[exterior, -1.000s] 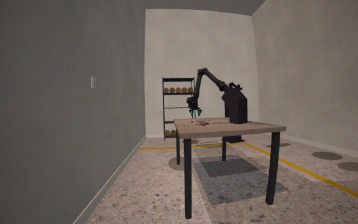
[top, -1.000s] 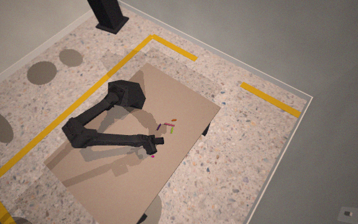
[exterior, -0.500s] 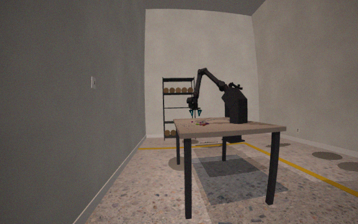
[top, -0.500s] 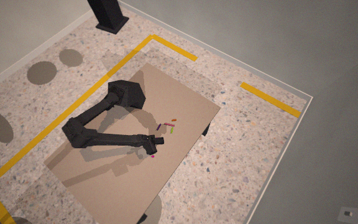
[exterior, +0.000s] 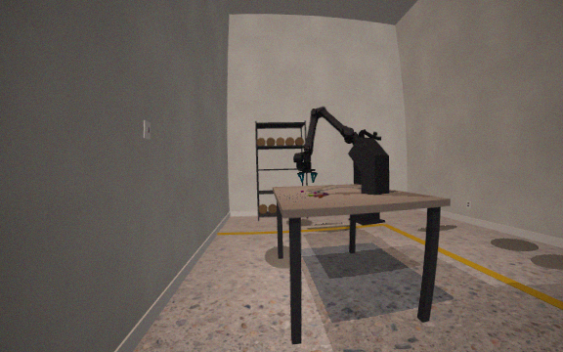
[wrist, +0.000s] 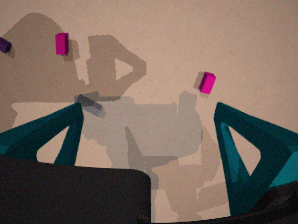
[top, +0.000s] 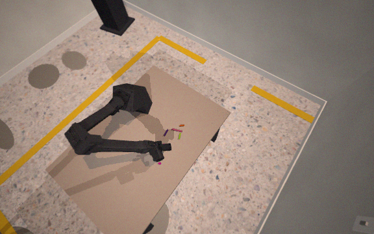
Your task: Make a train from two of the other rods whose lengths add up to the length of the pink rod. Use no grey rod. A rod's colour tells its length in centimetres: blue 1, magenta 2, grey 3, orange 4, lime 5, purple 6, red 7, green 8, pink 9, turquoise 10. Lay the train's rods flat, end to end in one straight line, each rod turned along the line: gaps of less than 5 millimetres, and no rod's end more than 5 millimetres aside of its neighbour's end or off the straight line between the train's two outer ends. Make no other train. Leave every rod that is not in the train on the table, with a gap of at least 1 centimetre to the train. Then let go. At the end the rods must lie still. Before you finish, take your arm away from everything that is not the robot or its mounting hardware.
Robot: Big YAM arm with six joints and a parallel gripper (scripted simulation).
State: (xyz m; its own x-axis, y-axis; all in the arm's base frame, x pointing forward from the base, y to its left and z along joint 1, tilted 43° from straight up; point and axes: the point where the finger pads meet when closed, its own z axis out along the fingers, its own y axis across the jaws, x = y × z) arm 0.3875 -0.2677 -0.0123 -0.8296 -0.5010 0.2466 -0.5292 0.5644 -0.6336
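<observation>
Now: hand 300 mm to the right of the orange rod, 80 mm above it and 40 mm short of it. The rest, counted from my hand: purple rod 180 mm to the left, 80 mm below, 50 mm behind; then lime rod 200 mm to the left, 80 mm below, 60 mm ahead; then grey rod 80 mm below, 70 mm behind, 30 mm to the left.
</observation>
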